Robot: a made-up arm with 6 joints.
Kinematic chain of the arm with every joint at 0, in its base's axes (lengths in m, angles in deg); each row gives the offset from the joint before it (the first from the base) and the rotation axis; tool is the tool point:
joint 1: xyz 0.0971 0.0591 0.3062 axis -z
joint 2: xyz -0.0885 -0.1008 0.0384 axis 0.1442 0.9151 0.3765
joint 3: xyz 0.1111 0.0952 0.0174 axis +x
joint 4: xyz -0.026 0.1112 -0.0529 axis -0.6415 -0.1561 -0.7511
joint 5: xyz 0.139 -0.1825 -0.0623 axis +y
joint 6: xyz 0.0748 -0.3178 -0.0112 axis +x
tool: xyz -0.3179 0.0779 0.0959
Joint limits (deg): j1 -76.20..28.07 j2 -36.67..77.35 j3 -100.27..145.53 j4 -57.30..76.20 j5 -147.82..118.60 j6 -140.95..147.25
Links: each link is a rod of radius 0.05 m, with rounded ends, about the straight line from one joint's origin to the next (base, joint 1, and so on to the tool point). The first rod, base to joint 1, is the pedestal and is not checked.
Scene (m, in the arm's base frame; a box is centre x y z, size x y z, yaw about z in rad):
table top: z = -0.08
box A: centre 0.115 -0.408 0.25 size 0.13 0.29 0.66 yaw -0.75
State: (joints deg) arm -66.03 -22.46 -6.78 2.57 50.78 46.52
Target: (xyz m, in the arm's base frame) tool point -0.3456 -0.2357 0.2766
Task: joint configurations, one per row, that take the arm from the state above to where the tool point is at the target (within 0.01 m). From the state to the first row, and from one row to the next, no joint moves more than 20 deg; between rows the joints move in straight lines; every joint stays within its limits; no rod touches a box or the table.
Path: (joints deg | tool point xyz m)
1: -48.72 -4.13 -20.99 17.30 36.90 55.74 | 0.2016 -0.2303 0.6921
2: -31.41 14.21 -35.20 32.02 23.02 64.96 | 0.0154 -0.1566 0.7572
3: -14.10 32.54 -49.40 46.75 9.14 74.18 | -0.1011 -0.0419 0.7921
4: 3.21 50.88 -63.61 61.47 -4.74 83.40 | -0.1575 0.0425 0.8198
5: 20.51 69.21 -77.82 76.20 -18.62 92.62 | -0.1763 0.0689 0.8566
6: 5.39 51.56 -71.05 76.20 -13.01 89.35 | -0.2920 0.0757 0.7850
7: -9.73 33.92 -64.27 76.20 -7.39 86.08 | -0.3824 0.0354 0.6841
8: -24.85 16.27 -57.50 76.20 -1.77 82.80 | -0.4308 -0.0342 0.5696
9: -39.97 -1.38 -50.73 76.20 3.85 79.53 | -0.4341 -0.1120 0.4571
10: -55.09 -19.02 -43.95 76.20 9.47 76.26 | -0.4013 -0.1816 0.3577
11: -70.21 -36.67 -37.18 76.20 15.08 72.98 | -0.3456 -0.2357 0.2766

